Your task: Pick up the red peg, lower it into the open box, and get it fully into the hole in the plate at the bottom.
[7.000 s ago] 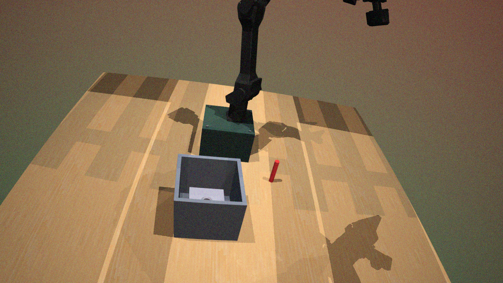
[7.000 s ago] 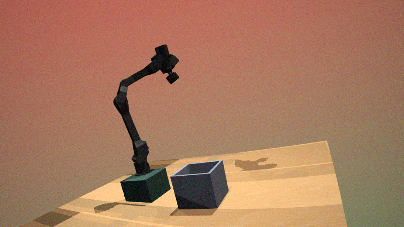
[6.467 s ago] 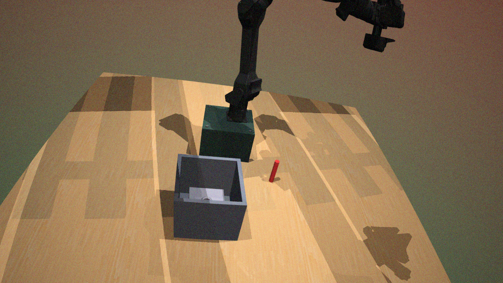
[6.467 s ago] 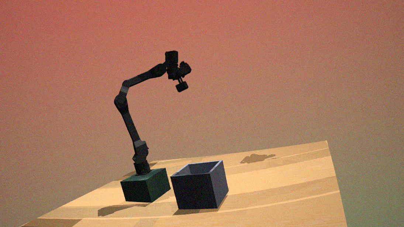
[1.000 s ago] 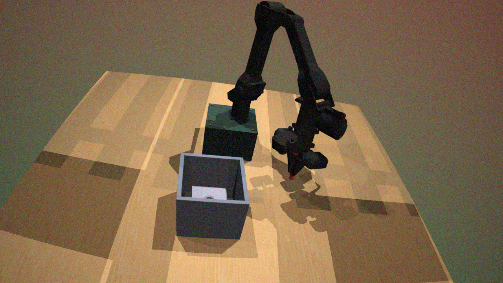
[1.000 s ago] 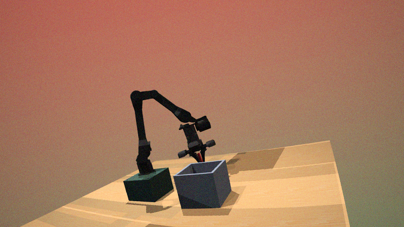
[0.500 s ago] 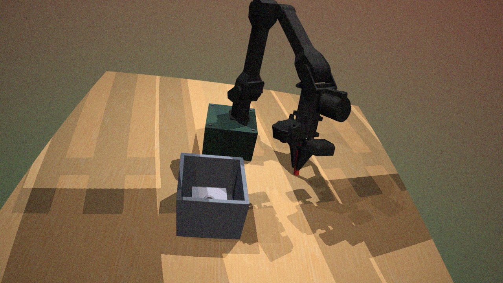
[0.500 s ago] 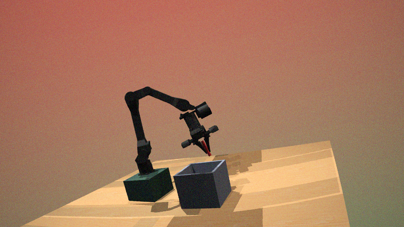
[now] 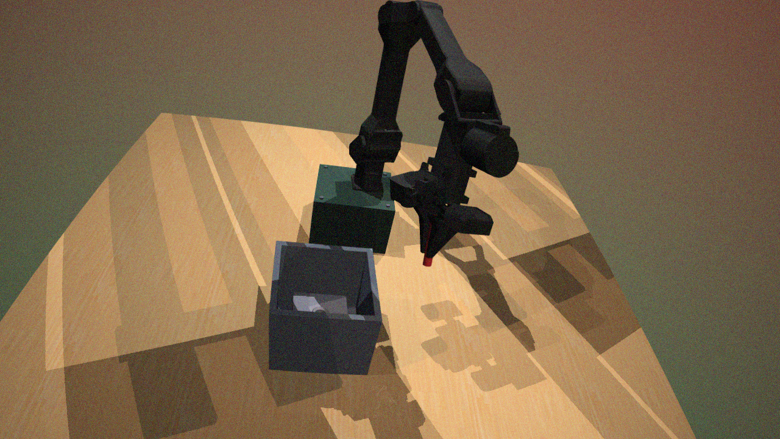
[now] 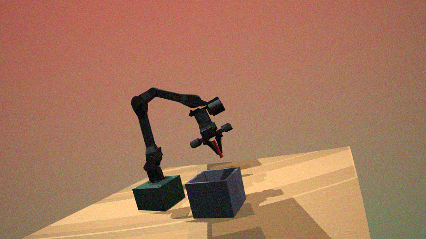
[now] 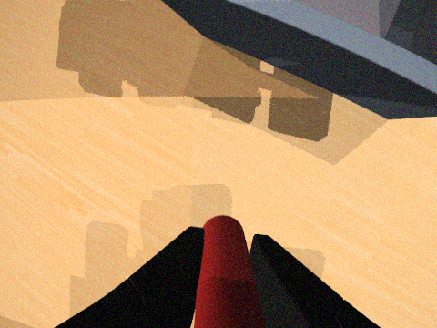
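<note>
My gripper tip is now 20 mm short of the pale plate, 150 mm to the left of it and 140 mm above it. Also, from my gripper tip: red peg (10 mm behind, 20 mm above).
</note>
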